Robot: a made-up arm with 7 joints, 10 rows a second.
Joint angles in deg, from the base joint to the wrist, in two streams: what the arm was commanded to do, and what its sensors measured. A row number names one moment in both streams.
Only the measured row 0 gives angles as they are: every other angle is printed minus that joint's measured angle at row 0.
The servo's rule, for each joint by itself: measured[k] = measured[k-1] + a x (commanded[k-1-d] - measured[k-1]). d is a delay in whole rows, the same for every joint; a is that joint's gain. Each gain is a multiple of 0.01, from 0.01 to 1. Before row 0 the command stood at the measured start. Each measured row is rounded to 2 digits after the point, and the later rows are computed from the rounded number. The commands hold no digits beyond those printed.
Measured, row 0:
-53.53, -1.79, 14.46, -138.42, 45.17, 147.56, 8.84
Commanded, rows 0 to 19:
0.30, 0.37, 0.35, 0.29, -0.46, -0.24, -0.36
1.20, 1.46, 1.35, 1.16, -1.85, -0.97, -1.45
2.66, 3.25, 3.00, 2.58, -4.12, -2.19, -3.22
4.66, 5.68, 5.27, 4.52, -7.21, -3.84, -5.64
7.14, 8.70, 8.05, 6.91, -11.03, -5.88, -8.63
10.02, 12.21, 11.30, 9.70, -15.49, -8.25, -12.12
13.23, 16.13, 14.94, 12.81, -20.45, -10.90, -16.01
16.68, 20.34, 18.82, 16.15, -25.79, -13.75, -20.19
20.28, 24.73, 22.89, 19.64, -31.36, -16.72, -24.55
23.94, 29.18, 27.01, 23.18, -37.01, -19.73, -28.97
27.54, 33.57, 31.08, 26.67, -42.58, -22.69, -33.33
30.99, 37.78, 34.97, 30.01, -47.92, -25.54, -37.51
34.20, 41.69, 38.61, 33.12, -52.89, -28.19, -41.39
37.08, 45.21, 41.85, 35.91, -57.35, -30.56, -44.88
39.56, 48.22, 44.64, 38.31, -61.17, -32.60, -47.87
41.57, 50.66, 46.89, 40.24, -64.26, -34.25, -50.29
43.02, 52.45, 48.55, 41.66, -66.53, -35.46, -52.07
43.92, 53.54, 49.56, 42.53, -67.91, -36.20, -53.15
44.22, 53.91, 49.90, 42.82, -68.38, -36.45, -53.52
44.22, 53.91, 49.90, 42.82, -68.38, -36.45, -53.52
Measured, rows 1 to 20:
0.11, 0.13, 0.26, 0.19, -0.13, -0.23, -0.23
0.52, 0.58, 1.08, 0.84, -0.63, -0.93, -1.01
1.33, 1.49, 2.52, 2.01, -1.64, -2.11, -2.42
2.60, 2.91, 4.58, 3.69, -3.26, -3.74, -4.48
4.33, 4.88, 7.18, 5.85, -5.51, -5.75, -7.14
6.49, 7.37, 10.27, 8.43, -8.40, -8.10, -10.33
9.05, 10.35, 13.77, 11.36, -11.89, -10.73, -13.97
11.95, 13.75, 17.56, 14.57, -15.92, -13.57, -17.95
15.12, 17.48, 21.56, 17.97, -20.40, -16.53, -22.17
18.47, 21.46, 25.65, 21.46, -25.22, -19.54, -26.52
21.92, 25.58, 29.72, 24.95, -30.25, -22.50, -30.88
25.37, 29.73, 33.66, 28.34, -35.37, -25.36, -35.12
28.73, 33.80, 37.37, 31.54, -40.45, -28.02, -39.13
31.90, 37.68, 40.73, 34.47, -45.35, -30.41, -42.81
34.81, 41.26, 43.66, 37.04, -49.94, -32.47, -46.05
37.38, 44.46, 46.08, 39.18, -54.09, -34.14, -48.76
39.52, 47.18, 47.93, 40.84, -57.70, -35.38, -50.88
41.19, 49.34, 49.15, 41.97, -60.66, -36.15, -52.33
42.34, 50.89, 49.71, 42.54, -62.90, -36.43, -53.09
43.05, 51.92, 49.85, 42.73, -64.49, -36.45, -53.37
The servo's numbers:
d 0
a 0.38 0.34 0.75 0.67 0.29 0.94 0.64

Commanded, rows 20 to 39:
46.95, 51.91, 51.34, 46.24, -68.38, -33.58, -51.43
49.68, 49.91, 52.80, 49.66, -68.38, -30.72, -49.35
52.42, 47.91, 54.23, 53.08, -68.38, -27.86, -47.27
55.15, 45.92, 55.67, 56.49, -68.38, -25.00, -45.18
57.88, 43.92, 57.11, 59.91, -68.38, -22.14, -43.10
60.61, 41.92, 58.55, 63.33, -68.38, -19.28, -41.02
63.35, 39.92, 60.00, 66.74, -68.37, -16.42, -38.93
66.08, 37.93, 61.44, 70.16, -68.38, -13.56, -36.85
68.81, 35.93, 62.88, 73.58, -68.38, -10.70, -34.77
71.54, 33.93, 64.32, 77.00, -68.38, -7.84, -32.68
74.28, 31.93, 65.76, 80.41, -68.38, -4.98, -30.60
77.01, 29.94, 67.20, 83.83, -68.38, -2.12, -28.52
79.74, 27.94, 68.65, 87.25, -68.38, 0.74, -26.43
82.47, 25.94, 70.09, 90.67, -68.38, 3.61, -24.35
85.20, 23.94, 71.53, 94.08, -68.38, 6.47, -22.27
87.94, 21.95, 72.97, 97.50, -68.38, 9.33, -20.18
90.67, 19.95, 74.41, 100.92, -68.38, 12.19, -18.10
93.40, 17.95, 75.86, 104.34, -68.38, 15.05, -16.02
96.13, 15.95, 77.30, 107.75, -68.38, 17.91, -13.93
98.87, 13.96, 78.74, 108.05, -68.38, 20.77, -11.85
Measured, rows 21 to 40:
44.53, 51.92, 50.97, 45.08, -65.62, -33.75, -52.13
46.49, 51.24, 52.34, 48.15, -66.42, -30.90, -50.35
48.74, 50.11, 53.76, 51.45, -66.99, -28.04, -48.38
51.18, 48.69, 55.19, 54.83, -67.39, -25.18, -46.33
53.73, 47.07, 56.63, 58.23, -67.68, -22.32, -44.26
56.34, 45.32, 58.07, 61.65, -67.88, -19.46, -42.19
59.00, 43.48, 59.52, 65.06, -68.02, -16.60, -40.10
61.69, 41.59, 60.96, 68.48, -68.12, -13.74, -38.02
64.40, 39.67, 62.40, 71.90, -68.20, -10.88, -35.94
67.11, 37.72, 63.84, 75.32, -68.25, -8.02, -33.85
69.83, 35.75, 65.28, 78.73, -68.29, -5.16, -31.77
72.56, 33.77, 66.72, 82.15, -68.32, -2.30, -29.69
75.29, 31.79, 68.17, 85.57, -68.34, 0.56, -27.60
78.02, 29.80, 69.61, 88.99, -68.35, 3.43, -25.52
80.75, 27.81, 71.05, 92.40, -68.36, 6.29, -23.44
83.48, 25.82, 72.49, 95.82, -68.37, 9.15, -21.35
86.21, 23.82, 73.93, 99.24, -68.37, 12.01, -19.27
88.94, 21.82, 75.38, 102.66, -68.37, 14.87, -17.19
91.67, 19.82, 76.82, 106.07, -68.37, 17.73, -15.10
94.41, 17.83, 78.26, 107.40, -68.37, 20.59, -13.02

